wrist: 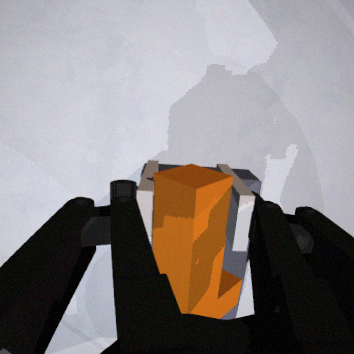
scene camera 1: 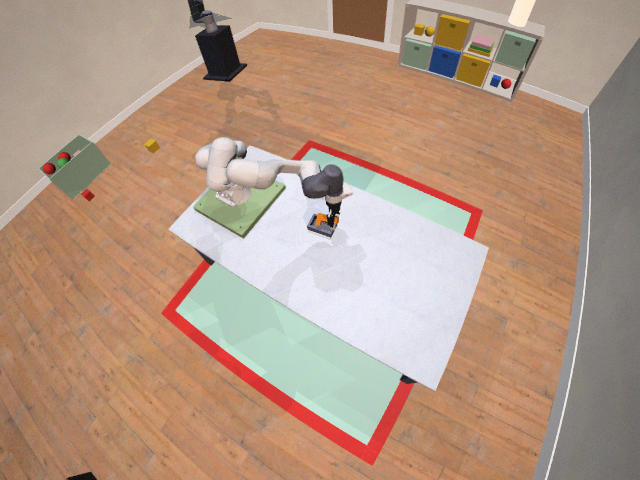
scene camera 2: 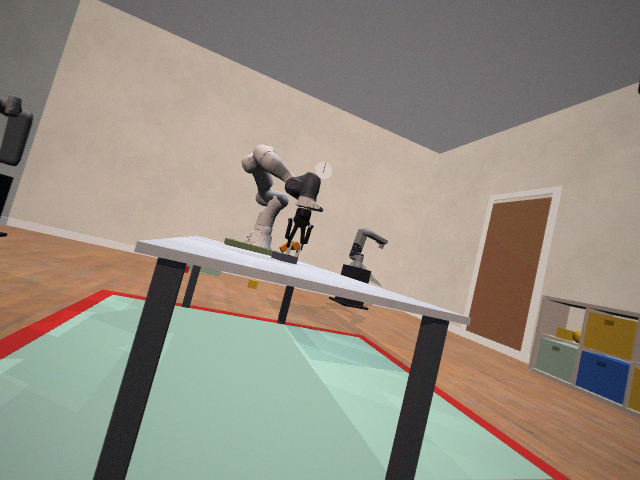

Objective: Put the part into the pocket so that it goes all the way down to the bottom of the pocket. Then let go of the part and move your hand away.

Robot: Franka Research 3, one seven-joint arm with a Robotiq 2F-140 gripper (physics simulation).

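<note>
The orange part is a long block with a small step near its lower end in the wrist view. My gripper is shut on it, with one light finger pad on each side. The part is over the dark grey block that has the pocket. In scene camera 2 the orange shows above the block's top. The part and fingers hide the pocket, so I cannot tell whether the part's lower end is in it.
The grey block stands on the white table. The arm's green base plate lies to the left of the block in scene camera 1. The table's long front edge is below the block in that view.
</note>
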